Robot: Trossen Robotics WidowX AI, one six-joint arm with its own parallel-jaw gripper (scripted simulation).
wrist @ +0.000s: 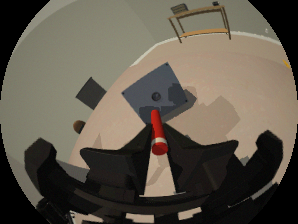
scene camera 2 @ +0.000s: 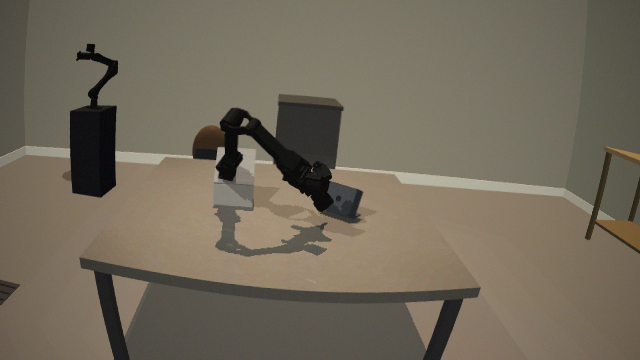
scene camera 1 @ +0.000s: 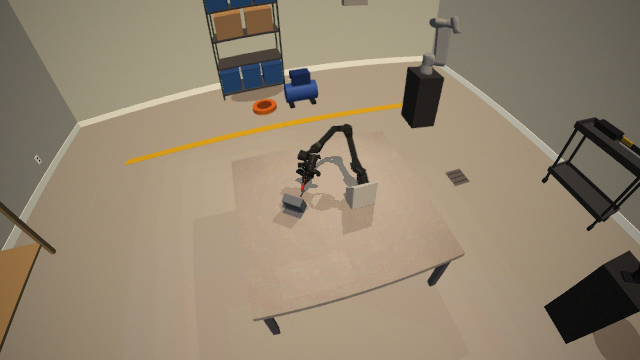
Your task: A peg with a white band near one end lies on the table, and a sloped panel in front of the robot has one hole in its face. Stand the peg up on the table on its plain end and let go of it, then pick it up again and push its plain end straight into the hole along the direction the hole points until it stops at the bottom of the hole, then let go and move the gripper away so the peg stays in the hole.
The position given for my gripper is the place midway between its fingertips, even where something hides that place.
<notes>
My gripper [wrist: 156, 126] carries a red peg. I also see a sloped panel [scene camera 2: 350, 200].
The sloped panel shows as well in the wrist view [wrist: 163, 80].
</notes>
